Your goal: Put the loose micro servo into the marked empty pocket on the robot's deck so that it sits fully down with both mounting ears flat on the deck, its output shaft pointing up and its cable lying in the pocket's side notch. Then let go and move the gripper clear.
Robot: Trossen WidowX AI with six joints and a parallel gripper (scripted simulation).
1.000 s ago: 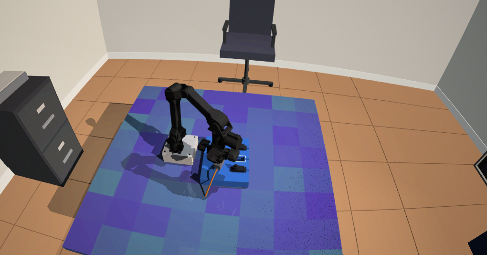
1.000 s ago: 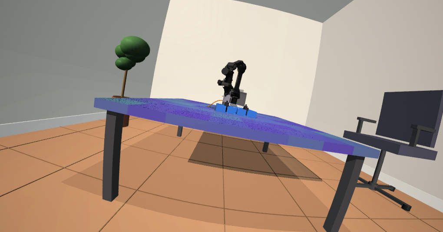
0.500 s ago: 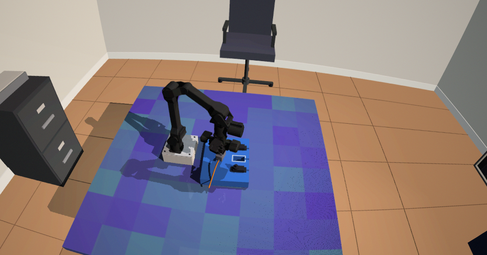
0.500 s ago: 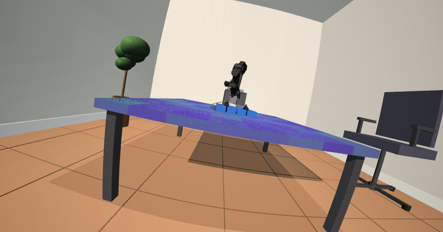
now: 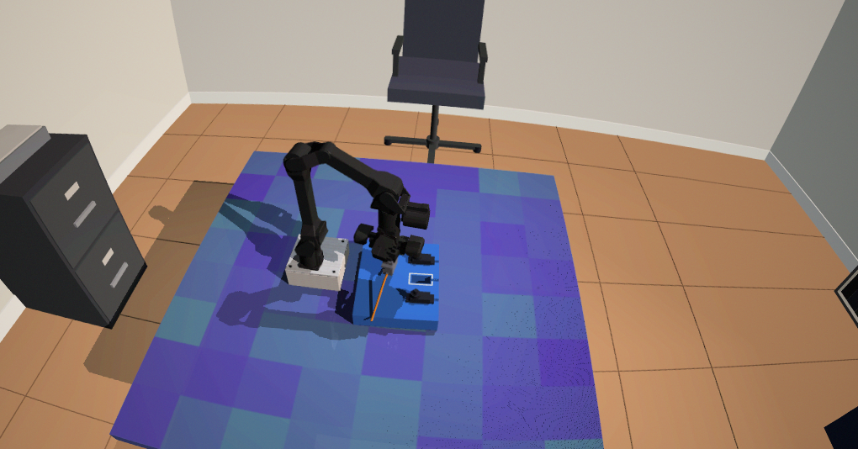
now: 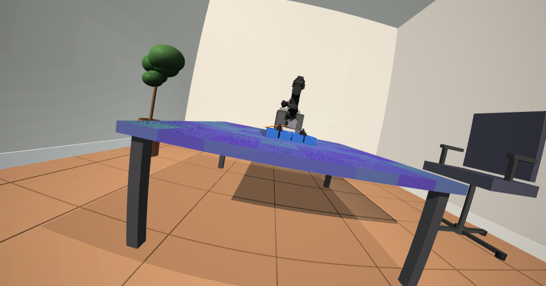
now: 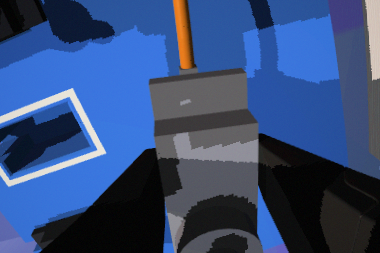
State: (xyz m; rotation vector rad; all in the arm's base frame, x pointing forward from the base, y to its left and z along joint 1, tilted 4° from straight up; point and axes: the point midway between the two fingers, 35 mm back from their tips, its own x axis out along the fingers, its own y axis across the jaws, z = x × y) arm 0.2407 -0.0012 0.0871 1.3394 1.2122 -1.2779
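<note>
The blue deck lies 1 cm behind my gripper tip and 10 cm below it.
</note>
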